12 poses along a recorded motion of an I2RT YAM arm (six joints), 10 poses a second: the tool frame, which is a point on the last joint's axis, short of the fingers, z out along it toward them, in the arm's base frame.
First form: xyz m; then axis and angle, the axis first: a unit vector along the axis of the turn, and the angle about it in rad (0 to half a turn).
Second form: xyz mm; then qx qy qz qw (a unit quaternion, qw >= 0). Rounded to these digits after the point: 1 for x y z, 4 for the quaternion.
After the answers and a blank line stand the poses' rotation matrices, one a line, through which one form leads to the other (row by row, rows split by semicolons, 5 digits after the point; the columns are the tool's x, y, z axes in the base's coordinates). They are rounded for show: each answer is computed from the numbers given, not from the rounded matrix.
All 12 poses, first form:
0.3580 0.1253 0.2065 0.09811 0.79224 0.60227 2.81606
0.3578 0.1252 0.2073 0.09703 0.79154 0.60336 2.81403
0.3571 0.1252 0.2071 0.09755 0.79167 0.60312 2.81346
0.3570 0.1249 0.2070 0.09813 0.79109 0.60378 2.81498
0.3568 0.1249 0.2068 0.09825 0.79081 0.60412 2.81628
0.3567 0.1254 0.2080 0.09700 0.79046 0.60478 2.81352
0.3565 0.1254 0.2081 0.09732 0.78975 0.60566 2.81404
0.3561 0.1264 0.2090 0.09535 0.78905 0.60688 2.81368
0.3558 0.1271 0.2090 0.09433 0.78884 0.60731 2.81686
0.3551 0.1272 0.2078 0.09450 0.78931 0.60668 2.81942
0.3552 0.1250 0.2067 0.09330 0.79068 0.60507 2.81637
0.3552 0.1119 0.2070 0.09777 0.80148 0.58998 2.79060
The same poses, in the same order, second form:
358.0 125.3 206.5 0.0968 0.7818 0.5943 0.1620
357.8 125.2 207.3 0.0957 0.7809 0.5953 0.1631
357.1 125.2 207.1 0.0962 0.7810 0.5950 0.1633
357.0 124.9 207.0 0.0968 0.7806 0.5957 0.1626
356.8 124.9 206.8 0.0970 0.7804 0.5961 0.1619
356.7 125.4 208.0 0.0957 0.7799 0.5967 0.1633
356.5 125.4 208.1 0.0960 0.7792 0.5976 0.1630
356.1 126.4 209.0 0.0941 0.7785 0.5987 0.1632
355.8 127.1 209.0 0.0931 0.7785 0.5993 0.1617
355.1 127.2 207.8 0.0933 0.7791 0.5988 0.1604
355.2 125.0 206.7 0.0921 0.7803 0.5971 0.1619
355.2 111.9 207.0 0.0963 0.7892 0.5809 0.1746

-0.92873 -0.04124 0.36844; 0.34399 0.27485 0.89785; -0.13829 0.96060 -0.24107
-0.92850 -0.04460 0.36864; 0.34365 0.27294 0.89856; -0.14069 0.96100 -0.23809
-0.92812 -0.04404 0.36966; 0.34470 0.27338 0.89802; -0.14061 0.96090 -0.23855
-0.92838 -0.04256 0.36918; 0.34487 0.27142 0.89855; -0.13844 0.96152 -0.23731
-0.92875 -0.04176 0.36834; 0.34440 0.27042 0.89903; -0.13715 0.96184 -0.23677
-0.92835 -0.04561 0.36890; 0.34413 0.26967 0.89936; -0.14050 0.96187 -0.23465
-0.92839 -0.04523 0.36884; 0.34449 0.26742 0.89990; -0.13933 0.96252 -0.23269
-0.92902 -0.04899 0.36678; 0.34192 0.26532 0.90150; -0.14148 0.96292 -0.22973
-0.93040 -0.04883 0.36327; 0.33870 0.26429 0.90301; -0.14010 0.96321 -0.22936
-0.93115 -0.04675 0.36163; 0.33743 0.26542 0.90316; -0.13820 0.96300 -0.23137
-0.93063 -0.04966 0.36259; 0.33701 0.27001 0.90195; -0.14269 0.96158 -0.23454
-0.92050 -0.05091 0.38742; 0.35480 0.30654 0.88326; -0.16372 0.95050 -0.26410

